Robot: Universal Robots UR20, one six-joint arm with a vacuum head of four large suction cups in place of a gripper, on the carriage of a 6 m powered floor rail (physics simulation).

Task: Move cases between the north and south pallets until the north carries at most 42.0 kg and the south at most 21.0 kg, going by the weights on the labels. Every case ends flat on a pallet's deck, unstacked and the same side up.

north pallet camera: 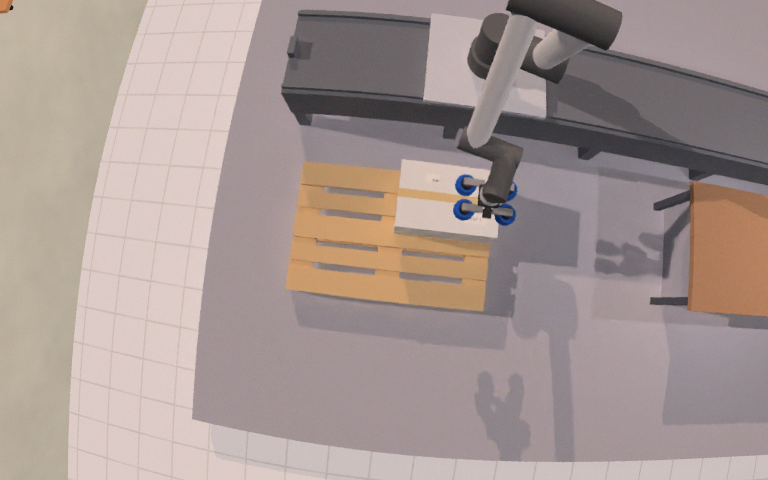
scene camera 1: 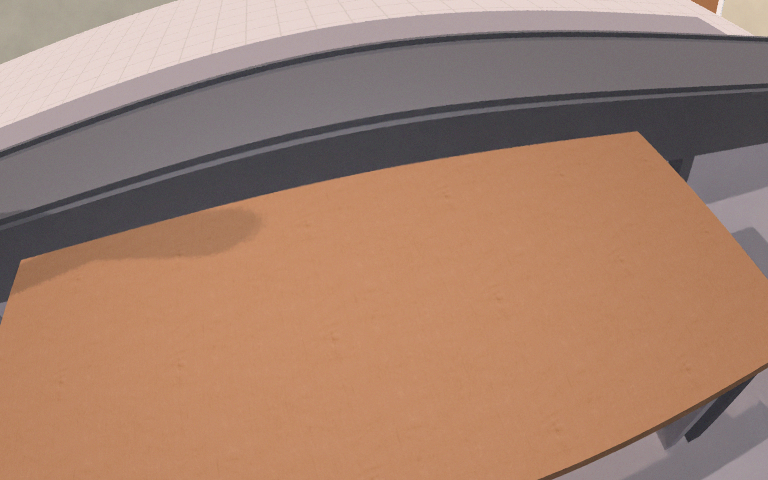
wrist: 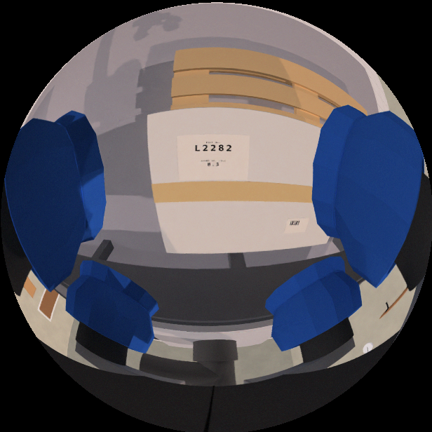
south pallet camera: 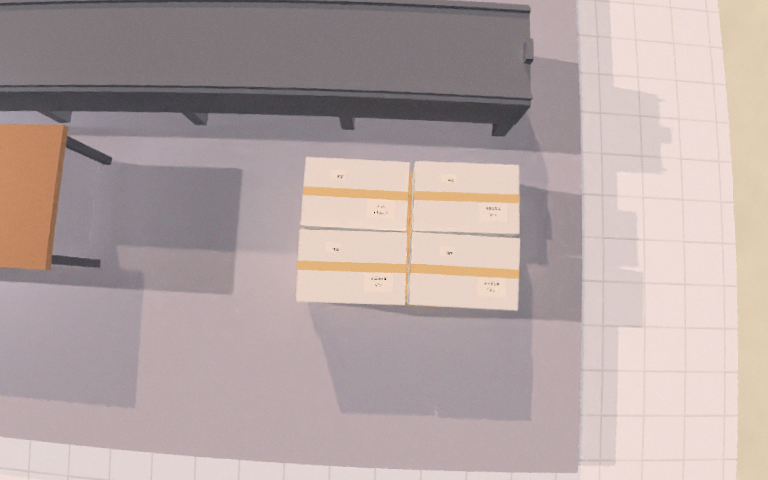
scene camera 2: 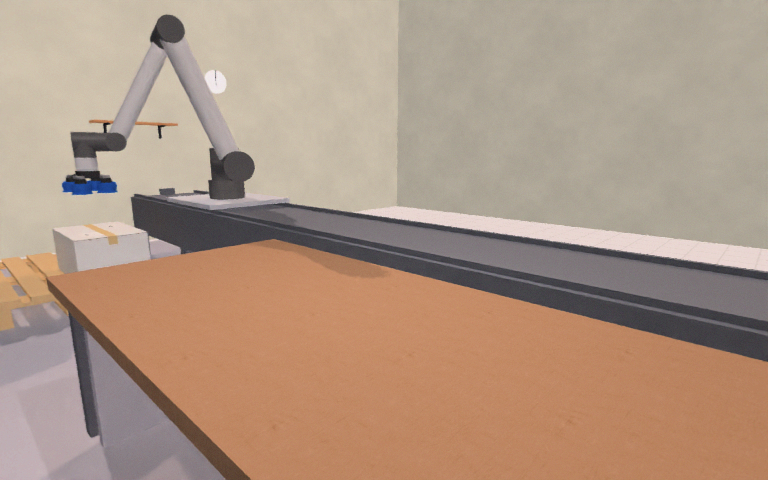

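Where they show: arm's base at its link origin: (north pallet camera: 488, 62) (scene camera 2: 227, 197).
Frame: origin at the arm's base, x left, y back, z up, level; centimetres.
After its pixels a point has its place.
Observation:
One white taped case (scene camera 2: 101, 251) {x 13.6, y -86.5, z -23.8 cm} (north pallet camera: 424, 212) {x -28.0, y -89.6, z -15.4 cm} (wrist: 270, 167) lies flat on the north pallet (scene camera 2: 28, 274) {x -40.6, y -114.7, z -42.6 cm} (north pallet camera: 339, 226) {x -76.5, y -98.6, z -42.5 cm} (wrist: 220, 62), at the corner by the rail and table. Its label in the wrist view reads L2282 and seems to show 8.3. My gripper (scene camera 2: 89, 185) (north pallet camera: 487, 200) {x 0.0, y -85.0, z 9.9 cm} (wrist: 214, 225), with four blue cups, is open and empty, hanging above this case with a clear gap. In the south pallet view, white cases (south pallet camera: 339, 216) {x 473.2, y -93.1, z -17.4 cm} (south pallet camera: 447, 217) {x 531.2, y -91.4, z -15.3 cm} (south pallet camera: 334, 287) {x 473.0, y -131.2, z -13.5 cm} (south pallet camera: 447, 292) {x 532.1, y -131.3, z -12.8 cm} lie in two rows, hiding nearly all of the south pallet. Their weights are too small to read.
A brown table (scene camera 1: 396, 283) {x 235.4, y -83.8, z -4.0 cm} (scene camera 2: 396, 339) {x 245.4, y -89.7, z -4.0 cm} (north pallet camera: 730, 254) {x 168.8, y -93.1, z -4.0 cm} (south pallet camera: 28, 198) {x 303.5, y -91.9, z -3.9 cm} stands between the pallet areas. The dark floor rail (scene camera 1: 396, 96) (scene camera 2: 509, 260) (north pallet camera: 362, 62) (south pallet camera: 254, 50) runs alongside. The arm's carriage (scene camera 2: 266, 199) {x 30.9, y 13.4, z 0.0 cm} (north pallet camera: 450, 67) {x -21.5, y -7.2, z 0.0 cm} stands near the rail's north end.

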